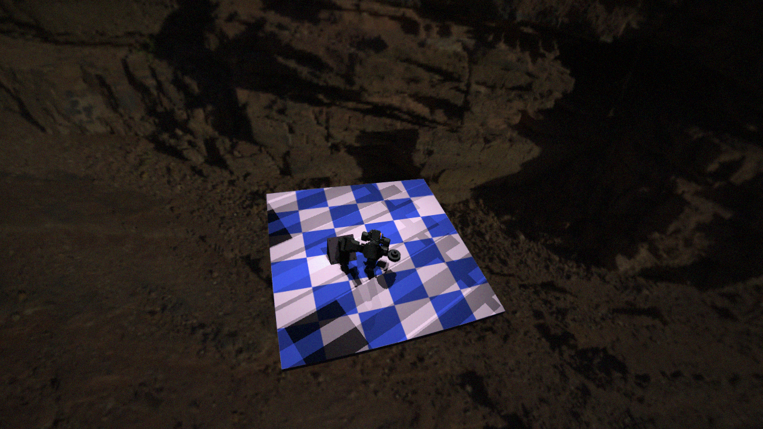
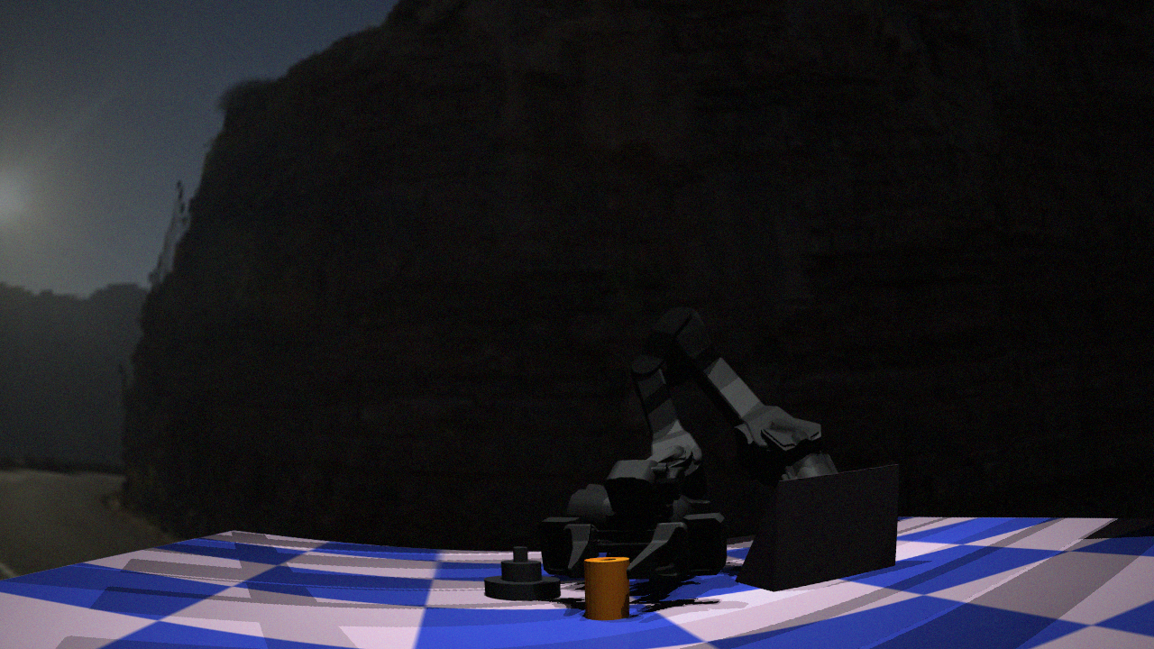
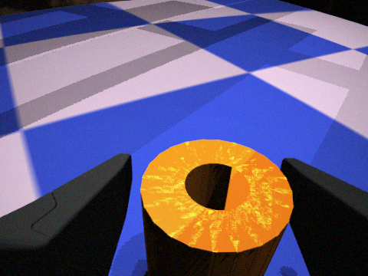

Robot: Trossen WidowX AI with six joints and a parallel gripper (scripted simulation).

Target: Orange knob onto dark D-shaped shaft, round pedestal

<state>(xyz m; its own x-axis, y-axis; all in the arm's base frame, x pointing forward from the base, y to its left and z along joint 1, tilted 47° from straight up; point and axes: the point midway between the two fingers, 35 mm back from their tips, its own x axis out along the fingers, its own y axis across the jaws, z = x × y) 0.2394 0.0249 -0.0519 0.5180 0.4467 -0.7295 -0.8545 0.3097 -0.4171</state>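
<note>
My gripper tip is 2 cm to the left of the orange knob, 2 cm above it and 1 cm past it. From my gripper tip the other things lie so: pedestal 17 cm to the right, 6 cm ahead, 2 cm below.
</note>
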